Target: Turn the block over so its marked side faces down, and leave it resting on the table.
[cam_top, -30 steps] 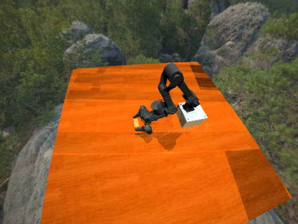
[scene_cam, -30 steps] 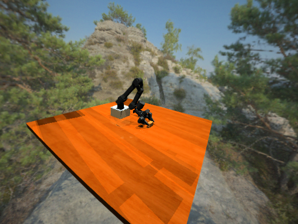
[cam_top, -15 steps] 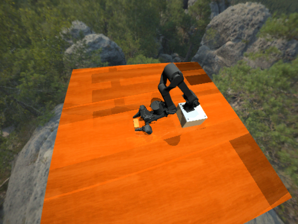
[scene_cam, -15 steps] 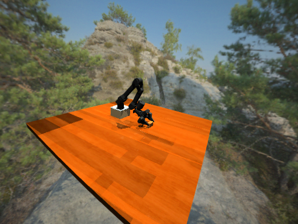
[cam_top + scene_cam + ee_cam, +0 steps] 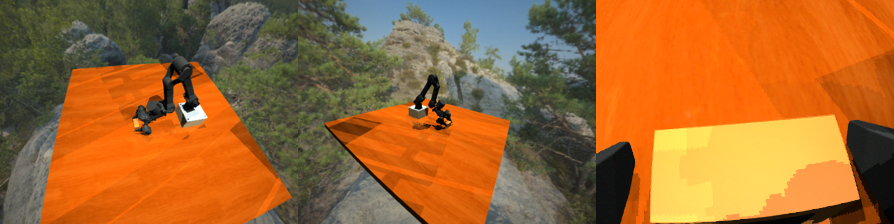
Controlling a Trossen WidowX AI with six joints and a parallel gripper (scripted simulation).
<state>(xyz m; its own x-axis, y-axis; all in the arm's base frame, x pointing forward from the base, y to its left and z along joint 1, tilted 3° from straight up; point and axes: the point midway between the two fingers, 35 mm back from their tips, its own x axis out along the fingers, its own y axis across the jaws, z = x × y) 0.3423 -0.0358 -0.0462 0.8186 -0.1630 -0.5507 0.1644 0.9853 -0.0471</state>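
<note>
Now: the block 20 mm behind my gripper tip.
</note>
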